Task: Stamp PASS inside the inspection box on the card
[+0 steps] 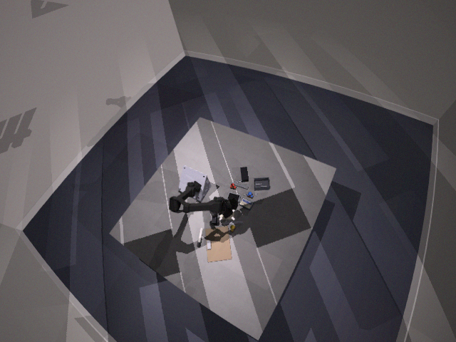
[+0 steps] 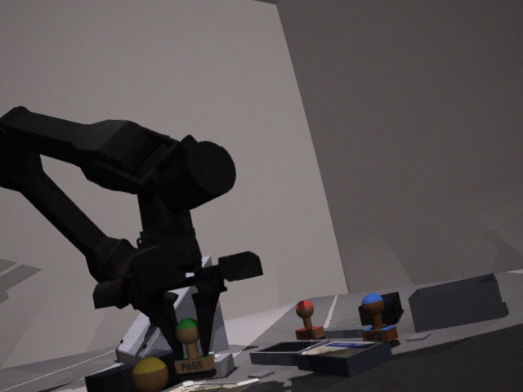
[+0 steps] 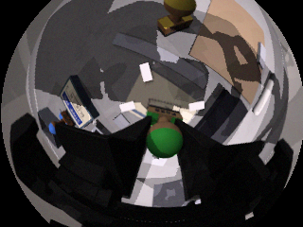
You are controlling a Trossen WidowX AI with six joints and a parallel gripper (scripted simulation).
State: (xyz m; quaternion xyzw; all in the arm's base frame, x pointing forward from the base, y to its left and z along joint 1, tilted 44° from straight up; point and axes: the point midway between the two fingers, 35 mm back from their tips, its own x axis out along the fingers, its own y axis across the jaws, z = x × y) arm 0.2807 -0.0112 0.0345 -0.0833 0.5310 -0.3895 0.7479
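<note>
Now: the card 40 mm below my gripper tip. From my gripper tip the other things lie so: yellow-knobbed stamp 100 mm ahead, 60 mm to the right, 20 mm below; blue-labelled pad tin 140 mm to the left, 80 mm ahead, 30 mm below; black ink pad 130 mm to the left, 30 mm below, 30 mm behind.
</note>
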